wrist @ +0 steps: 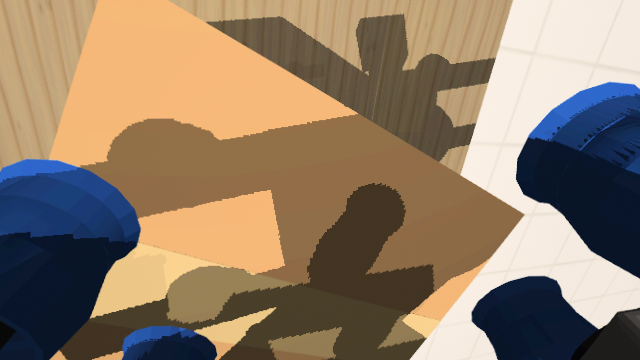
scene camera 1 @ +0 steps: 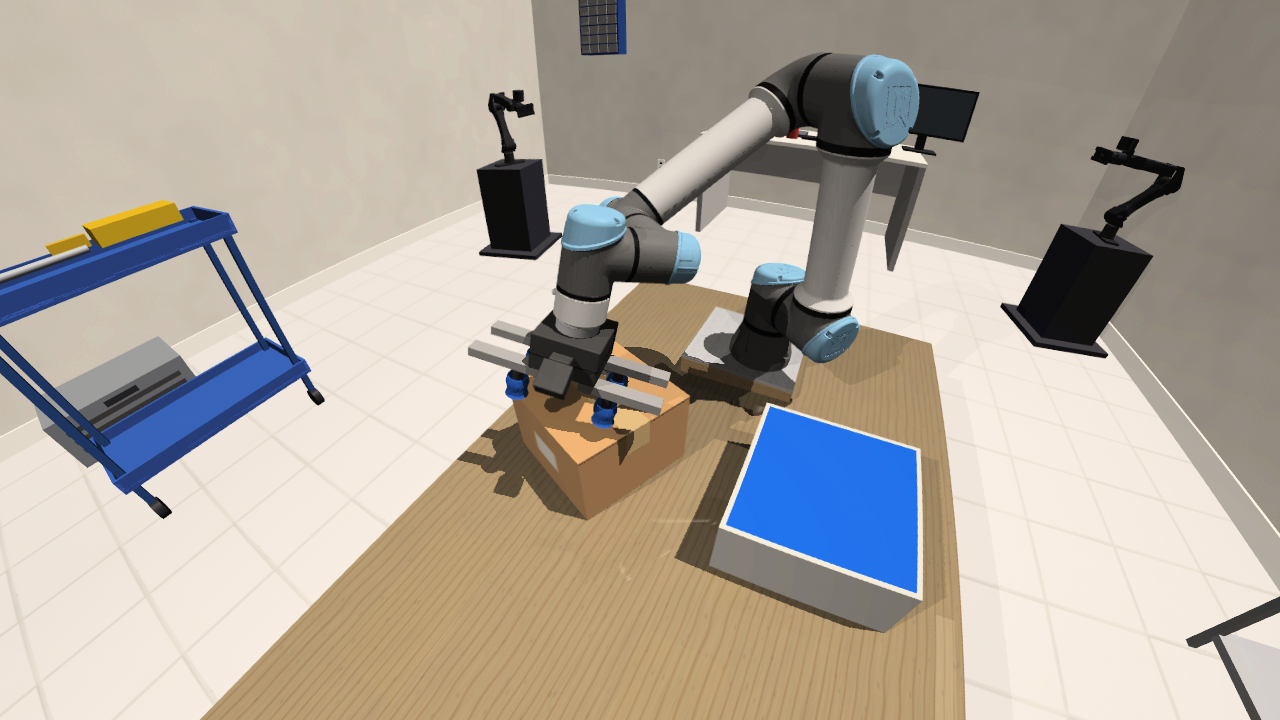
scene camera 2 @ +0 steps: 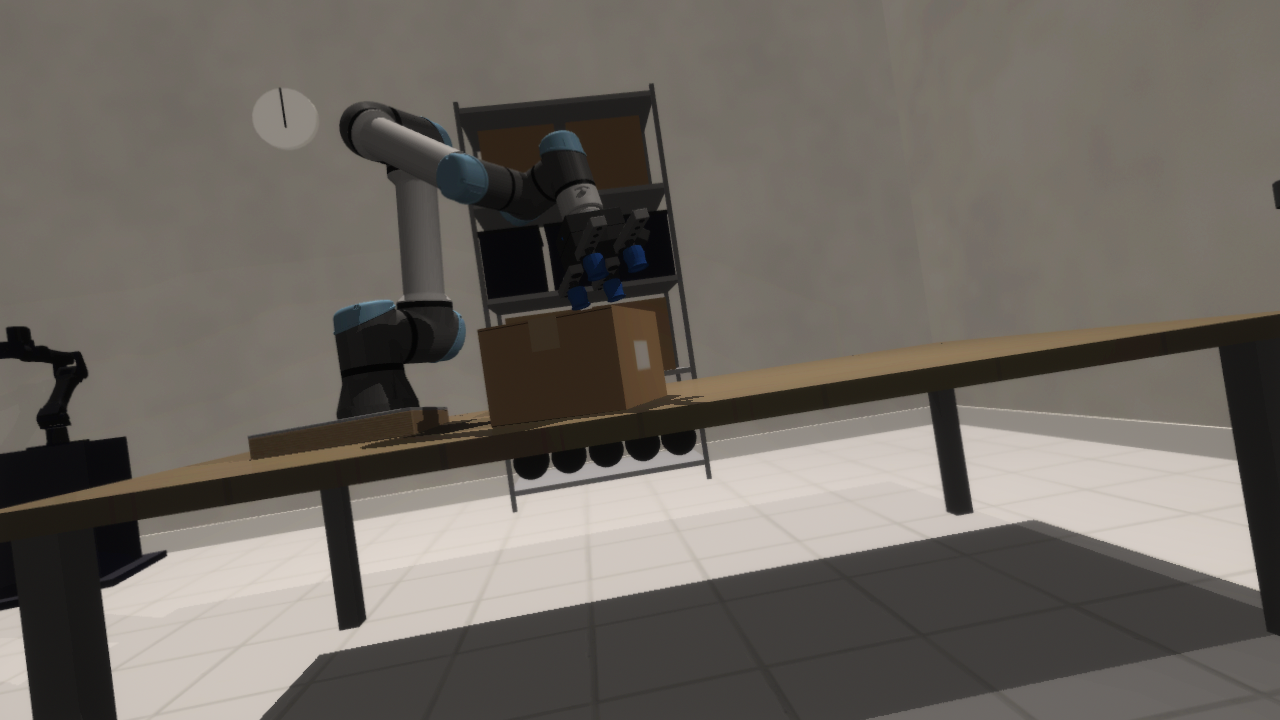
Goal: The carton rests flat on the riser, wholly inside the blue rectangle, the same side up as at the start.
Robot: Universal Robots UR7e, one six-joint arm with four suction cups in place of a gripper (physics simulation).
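A brown carton (scene camera 1: 631,479) (scene camera 2: 554,376) (wrist: 150,75) sits flat on the wooden table (scene camera 1: 447,626) (scene camera 2: 895,360) (wrist: 30,75), turned at an angle to the riser. Pale tape crosses its top. The white riser (scene camera 1: 787,574) stands beside it, to the right in scene camera 1, with the blue rectangle (scene camera 1: 832,492) on its top uncovered. My suction gripper (scene camera 1: 565,395) (scene camera 2: 605,278) (wrist: 327,260) is open, over the carton's top. In scene camera 2 its blue cups appear slightly above the top face. The gripper hides part of that face in scene camera 1.
The arm's base plate (scene camera 1: 738,371) (scene camera 2: 349,431) is on the table behind the carton and riser. A blue cart (scene camera 1: 214,402) stands on the floor at the left. Black pedestals (scene camera 1: 512,205) (scene camera 1: 1083,286) with small arms stand farther back. A shelf unit (scene camera 2: 554,101) stands beyond the table.
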